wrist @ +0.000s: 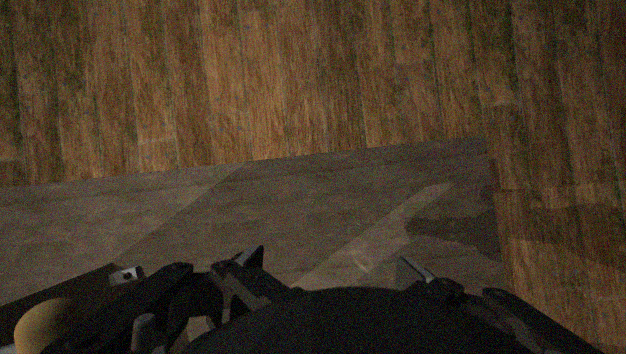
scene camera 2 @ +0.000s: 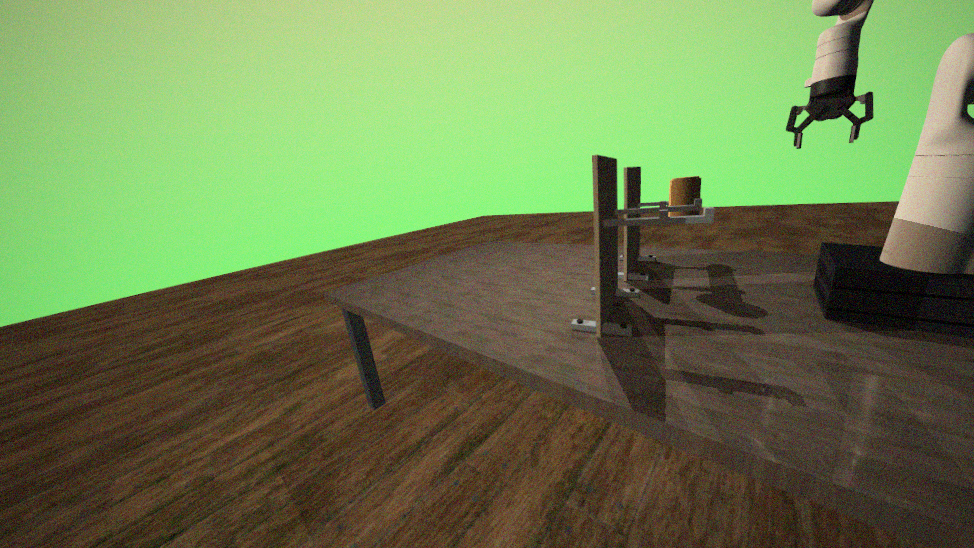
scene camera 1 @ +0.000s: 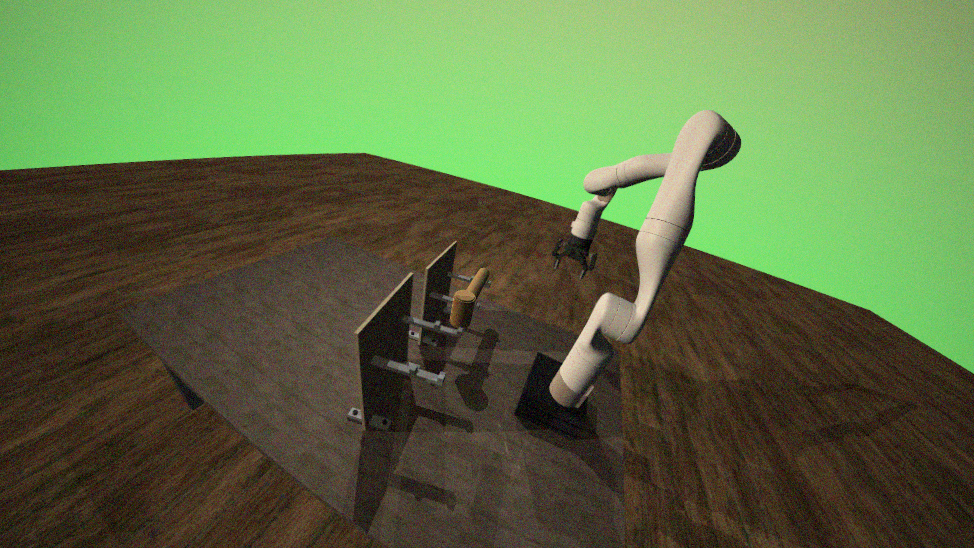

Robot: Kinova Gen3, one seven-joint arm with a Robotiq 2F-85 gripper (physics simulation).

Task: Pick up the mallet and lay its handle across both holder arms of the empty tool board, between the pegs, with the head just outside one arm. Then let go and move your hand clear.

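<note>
The orange-brown mallet lies across the holder arms of the far tool board, its head on the side towards the near board. Part of the mallet shows at the lower left of the wrist view. The near tool board stands upright and empty, with two grey pegged holder arms, one upper and one lower in scene camera 1. My gripper is open and empty, above and to the right of the mallet, well apart from it.
Both boards stand on a grey-brown table. The robot's black base stands to the right of the boards. A metal foot bracket shows beside a board in the wrist view. Dark shadows cross the table.
</note>
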